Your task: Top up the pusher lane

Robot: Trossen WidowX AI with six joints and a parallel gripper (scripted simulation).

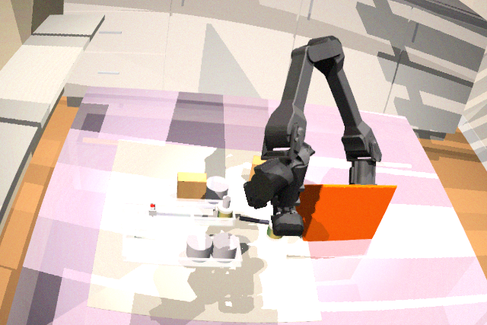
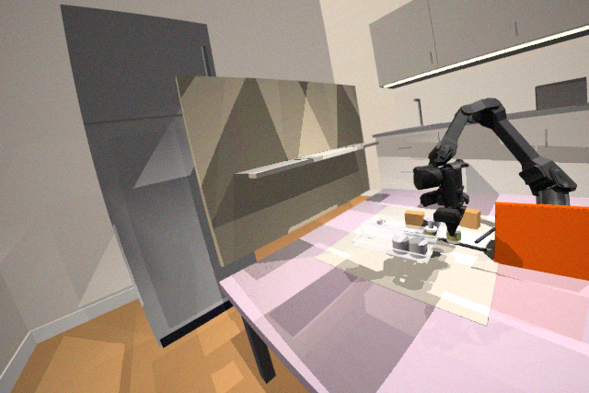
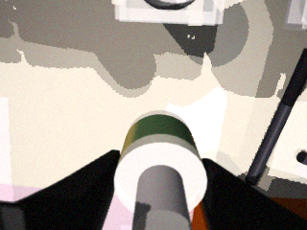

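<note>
Right now my gripper tip is 26 cm short of the clear sprung lane, 7 cm to the left of it and 9 cm above it.
</note>
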